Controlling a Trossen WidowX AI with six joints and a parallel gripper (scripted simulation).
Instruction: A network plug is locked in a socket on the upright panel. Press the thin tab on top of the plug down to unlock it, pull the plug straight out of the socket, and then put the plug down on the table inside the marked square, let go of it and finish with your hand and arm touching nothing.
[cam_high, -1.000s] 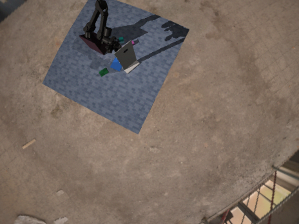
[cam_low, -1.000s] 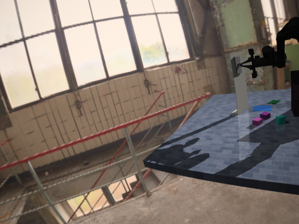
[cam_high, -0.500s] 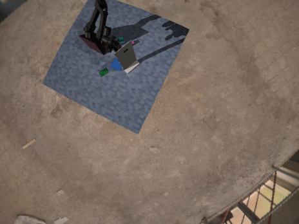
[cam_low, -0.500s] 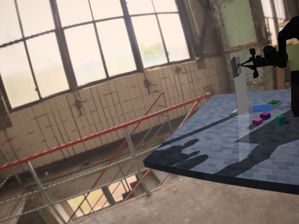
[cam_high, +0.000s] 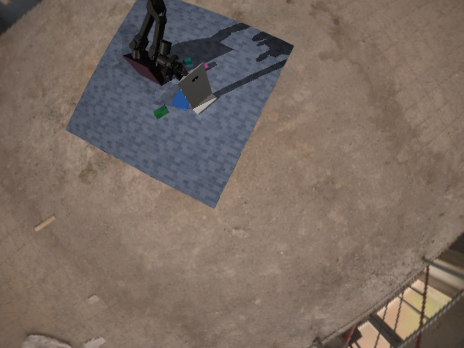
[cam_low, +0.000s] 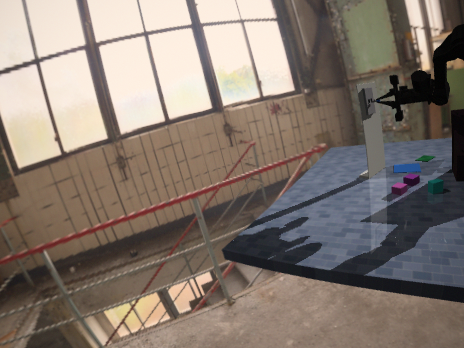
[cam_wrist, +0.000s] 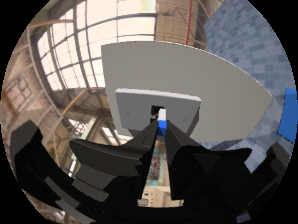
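My gripper tip is 330 mm above the blue marked square, 100 mm past it and 70 mm to the left of it. Round my gripper tip: upright grey panel 140 mm below, 40 mm ahead, 10 mm to the right; purple cube 310 mm below, 130 mm behind, 120 mm to the left; network plug right at my gripper tip.
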